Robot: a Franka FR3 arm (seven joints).
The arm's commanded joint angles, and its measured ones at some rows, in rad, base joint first. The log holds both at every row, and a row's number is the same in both.
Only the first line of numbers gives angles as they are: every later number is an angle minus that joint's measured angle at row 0.
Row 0, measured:
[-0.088, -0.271, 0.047, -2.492, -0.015, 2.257, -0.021]
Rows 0 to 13, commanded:
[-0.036, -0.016, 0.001, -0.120, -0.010, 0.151, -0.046]
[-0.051, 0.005, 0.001, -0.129, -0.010, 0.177, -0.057]
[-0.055, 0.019, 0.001, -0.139, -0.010, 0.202, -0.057]
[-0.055, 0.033, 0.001, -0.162, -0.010, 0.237, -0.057]
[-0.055, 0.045, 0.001, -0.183, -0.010, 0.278, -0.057]
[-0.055, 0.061, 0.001, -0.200, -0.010, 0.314, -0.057]
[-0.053, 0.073, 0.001, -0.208, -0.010, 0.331, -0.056]
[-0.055, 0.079, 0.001, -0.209, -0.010, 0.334, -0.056]
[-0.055, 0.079, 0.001, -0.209, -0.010, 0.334, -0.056]
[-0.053, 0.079, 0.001, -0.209, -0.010, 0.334, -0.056]
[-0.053, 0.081, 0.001, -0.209, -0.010, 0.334, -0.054]
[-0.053, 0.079, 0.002, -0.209, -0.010, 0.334, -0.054]
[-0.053, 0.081, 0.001, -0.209, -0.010, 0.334, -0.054]
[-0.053, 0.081, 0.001, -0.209, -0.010, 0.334, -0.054]
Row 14, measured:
[-0.041, 0.089, -0.007, -0.194, -0.003, 0.310, -0.044]
